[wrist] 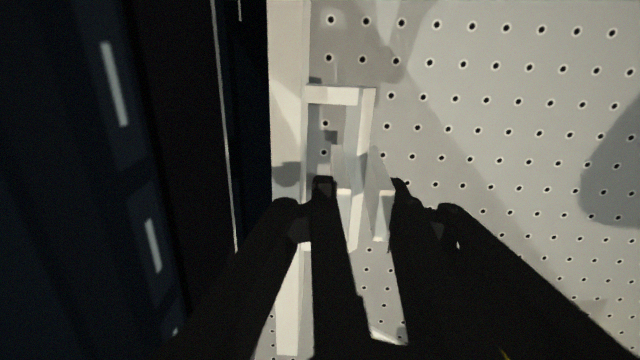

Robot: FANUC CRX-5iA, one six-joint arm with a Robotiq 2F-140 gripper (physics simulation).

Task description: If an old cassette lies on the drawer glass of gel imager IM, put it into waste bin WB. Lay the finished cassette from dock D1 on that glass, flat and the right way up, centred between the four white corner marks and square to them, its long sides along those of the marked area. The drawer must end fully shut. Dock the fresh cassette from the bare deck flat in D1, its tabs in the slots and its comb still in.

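My gripper (352, 165) is shut on the white drawer handle (366, 120), with a pale pad on each side of its long outer bar. The handle stands out from the white drawer front (286, 60) of the gel imager. A narrow dark strip of the drawer (250, 100) shows between that front and the edge of the black imager housing (175, 125), so the drawer is partly open. The glass area with its corner marks is hidden under the housing. No cassette can be made out in the wrist view, and dock D1 and bin WB do not show.
The housing with pale slots (114, 82) fills the left side. A light perforated deck (500, 115) lies to the right and below the handle, with shadows across it. A small pale edge (389, 338) shows low between the gripper's fingers; I cannot tell what it is.
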